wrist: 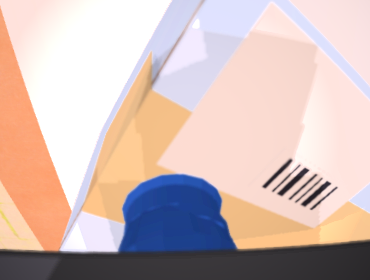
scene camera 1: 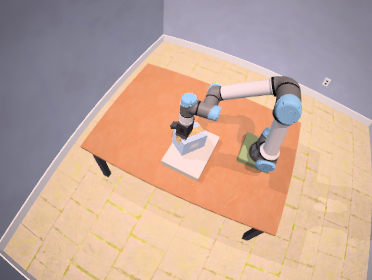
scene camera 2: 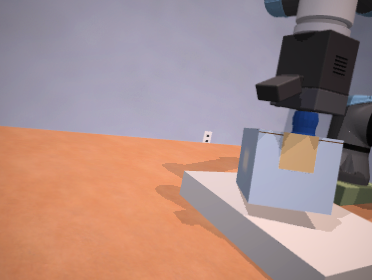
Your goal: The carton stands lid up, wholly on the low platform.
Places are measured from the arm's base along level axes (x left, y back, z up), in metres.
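Pixels of known places: hand, its tool point: (wrist: 180,181) (scene camera 2: 298,142); arm's base, origin of its link: (scene camera 2: 338,176).
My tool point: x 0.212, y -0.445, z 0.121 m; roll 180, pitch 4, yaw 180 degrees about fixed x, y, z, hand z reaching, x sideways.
Note:
Ahead of a thing's pixels: the offset from my tool point to its top centre. Level surfaces: height alone.
The carton @(dx -0.040, dy +0.020, dz +0.019 m) (scene camera 1: 194,144) (scene camera 2: 274,183) (wrist: 175,91) is pale blue, with tan tape and a barcode label on its lid. It stands lid up over the back part of the low white platform @(dx -0.024, dy +0.050, dz -0.112 m) (scene camera 1: 187,166) (scene camera 2: 212,194) (wrist: 78,69). Its bottom is at the platform's top or a hair above it; a shadow lies right under it. My suction cup (scene camera 2: 305,123) (wrist: 173,211) is blue and presses straight down on the tape near one edge of the lid. It holds the carton. In scene camera 1 the black tool head (scene camera 1: 183,131) hides the cup.
The platform lies near the middle of the orange table @(dz -0.160 m) (scene camera 1: 129,111) (scene camera 2: 101,194). The arm's base stands on a green pad (scene camera 1: 246,150) to the platform's right. A wall outlet (scene camera 2: 207,136) shows on the far wall.

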